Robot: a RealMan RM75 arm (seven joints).
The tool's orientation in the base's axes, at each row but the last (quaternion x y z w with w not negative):
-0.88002, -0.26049, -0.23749, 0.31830
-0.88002, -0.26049, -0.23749, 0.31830
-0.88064, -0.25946, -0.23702, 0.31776
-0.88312, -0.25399, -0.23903, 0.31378
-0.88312, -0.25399, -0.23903, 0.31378
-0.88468, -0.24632, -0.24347, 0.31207
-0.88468, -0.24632, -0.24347, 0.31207
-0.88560, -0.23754, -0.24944, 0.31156
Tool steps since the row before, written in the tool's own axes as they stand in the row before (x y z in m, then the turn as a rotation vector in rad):
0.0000, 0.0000, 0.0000, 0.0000, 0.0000, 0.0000
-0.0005, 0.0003, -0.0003, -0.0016, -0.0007, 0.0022
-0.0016, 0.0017, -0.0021, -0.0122, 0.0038, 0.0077
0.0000, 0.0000, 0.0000, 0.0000, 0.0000, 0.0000
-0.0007, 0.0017, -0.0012, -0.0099, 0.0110, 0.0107
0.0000, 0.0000, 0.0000, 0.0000, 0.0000, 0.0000
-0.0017, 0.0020, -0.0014, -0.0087, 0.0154, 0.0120
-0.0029, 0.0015, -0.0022, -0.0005, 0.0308, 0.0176
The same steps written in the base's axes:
0.0000, 0.0000, 0.0000, 0.0000, 0.0000, 0.0000
-0.0003, -0.0006, -0.0002, -0.0011, 0.0015, -0.0021
-0.0007, -0.0031, -0.0002, -0.0049, -0.0010, -0.0140
0.0000, 0.0000, 0.0000, 0.0000, 0.0000, 0.0000
0.0002, -0.0022, -0.0003, 0.0019, -0.0031, -0.0179
0.0000, 0.0000, 0.0000, 0.0000, 0.0000, 0.0000
-0.0005, -0.0028, -0.0009, 0.0058, -0.0049, -0.0200
-0.0020, -0.0033, -0.0009, 0.0225, -0.0097, -0.0256

